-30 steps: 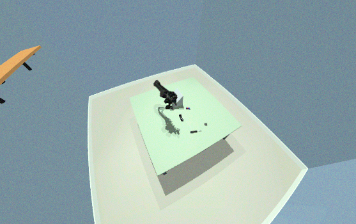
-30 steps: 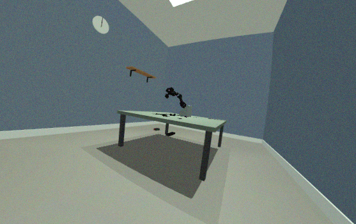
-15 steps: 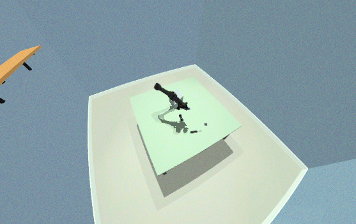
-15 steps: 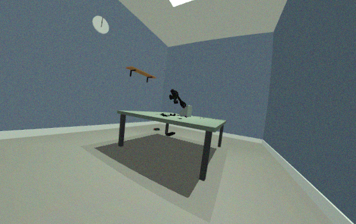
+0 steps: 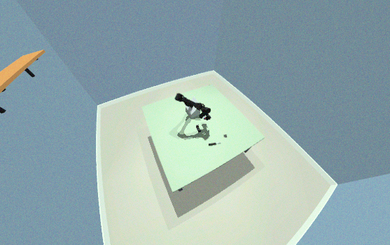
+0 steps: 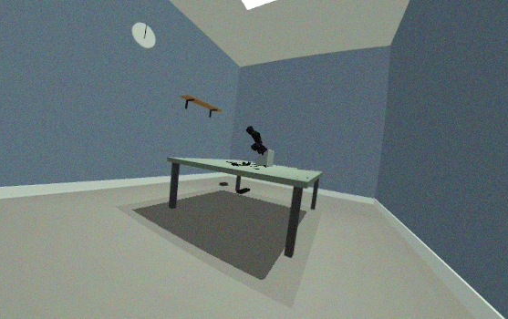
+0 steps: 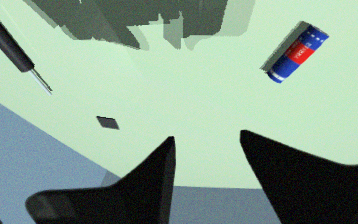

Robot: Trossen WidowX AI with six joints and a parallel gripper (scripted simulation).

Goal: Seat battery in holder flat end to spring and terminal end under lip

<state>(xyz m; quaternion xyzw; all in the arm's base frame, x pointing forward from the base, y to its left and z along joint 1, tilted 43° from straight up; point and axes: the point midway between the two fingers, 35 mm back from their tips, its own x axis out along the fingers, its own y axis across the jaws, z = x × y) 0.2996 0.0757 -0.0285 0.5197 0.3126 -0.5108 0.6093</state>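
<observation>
My gripper tip is now 110 mm above the battery, 90 mm past it and 20 mm to the right of it.
</observation>
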